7 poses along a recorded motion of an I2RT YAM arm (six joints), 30 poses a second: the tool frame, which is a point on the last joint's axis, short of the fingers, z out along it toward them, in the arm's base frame.
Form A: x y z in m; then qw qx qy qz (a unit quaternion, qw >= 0).
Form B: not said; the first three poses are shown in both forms.
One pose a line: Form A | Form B
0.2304 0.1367 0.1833 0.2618 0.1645 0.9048 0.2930 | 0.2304 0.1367 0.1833 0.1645 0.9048 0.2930 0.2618
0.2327 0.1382 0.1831 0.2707 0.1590 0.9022 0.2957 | 0.2327 0.1382 0.1831 0.1590 0.9022 0.2957 0.2707
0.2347 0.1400 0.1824 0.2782 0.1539 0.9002 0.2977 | 0.2347 0.1400 0.1824 0.1539 0.9002 0.2977 0.2782
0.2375 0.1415 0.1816 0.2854 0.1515 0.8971 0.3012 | 0.2375 0.1415 0.1816 0.1515 0.8971 0.3012 0.2854
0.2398 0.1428 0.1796 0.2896 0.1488 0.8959 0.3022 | 0.2398 0.1428 0.1796 0.1488 0.8959 0.3022 0.2896
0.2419 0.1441 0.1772 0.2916 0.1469 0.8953 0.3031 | 0.2419 0.1441 0.1772 0.1469 0.8953 0.3031 0.2916
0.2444 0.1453 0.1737 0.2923 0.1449 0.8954 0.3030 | 0.2444 0.1453 0.1737 0.1449 0.8954 0.3030 0.2923
